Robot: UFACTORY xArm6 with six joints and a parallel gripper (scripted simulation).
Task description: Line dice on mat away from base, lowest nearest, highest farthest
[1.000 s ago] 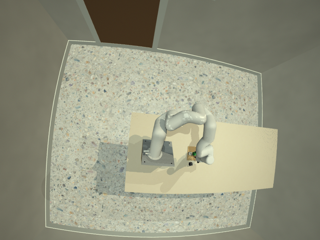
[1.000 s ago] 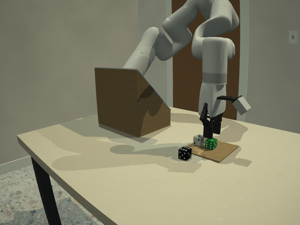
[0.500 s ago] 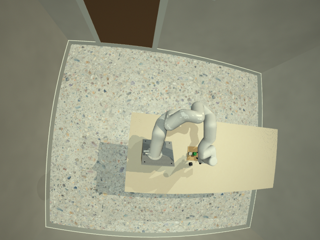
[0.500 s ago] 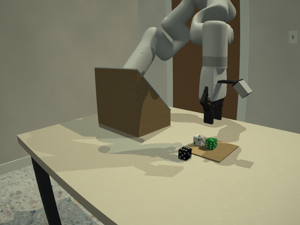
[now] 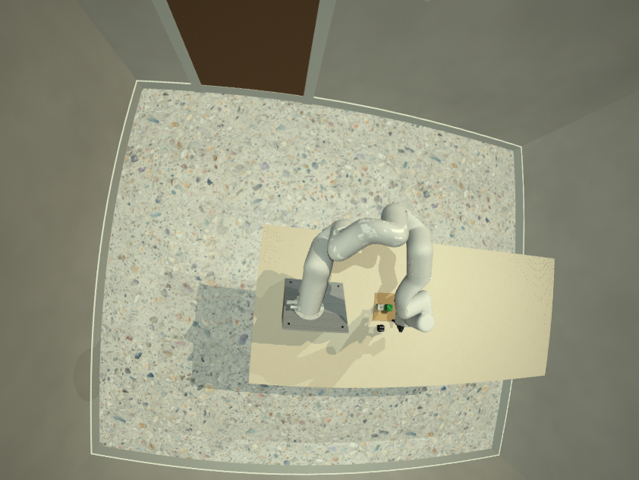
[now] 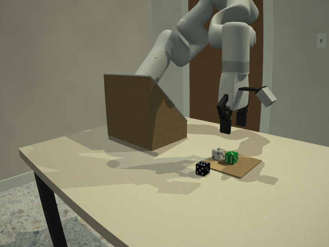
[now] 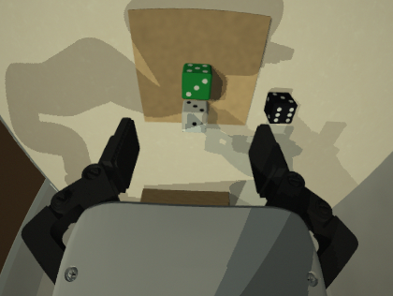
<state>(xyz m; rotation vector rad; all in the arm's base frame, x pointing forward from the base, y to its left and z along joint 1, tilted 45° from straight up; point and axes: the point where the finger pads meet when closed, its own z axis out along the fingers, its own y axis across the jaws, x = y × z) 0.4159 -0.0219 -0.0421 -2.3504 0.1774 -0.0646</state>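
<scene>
Now: the black die 100 mm to the right of my hand, 100 mm below it and 40 mm behind it. Also, from my hand: white die: 100 mm below, 50 mm behind, 10 mm to the left; green die: 100 mm below; brown mat: 110 mm below.
</scene>
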